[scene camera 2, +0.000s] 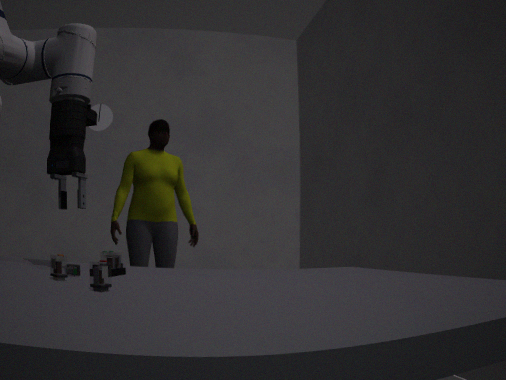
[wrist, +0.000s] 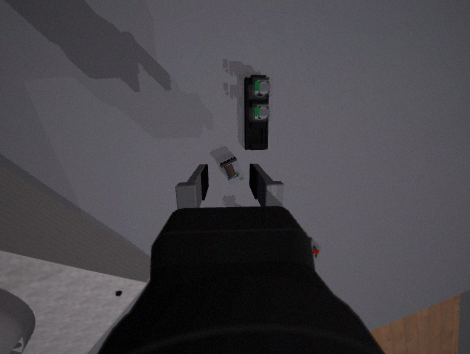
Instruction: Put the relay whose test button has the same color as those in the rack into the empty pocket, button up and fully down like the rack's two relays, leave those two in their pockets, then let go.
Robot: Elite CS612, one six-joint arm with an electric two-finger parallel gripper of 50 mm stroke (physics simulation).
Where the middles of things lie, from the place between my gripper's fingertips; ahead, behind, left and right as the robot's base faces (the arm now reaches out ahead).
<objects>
Now: hand 8 cm short of the black rack (wrist: 256,133), 4 cm to the right of it and 12 cm above it.
</objects>
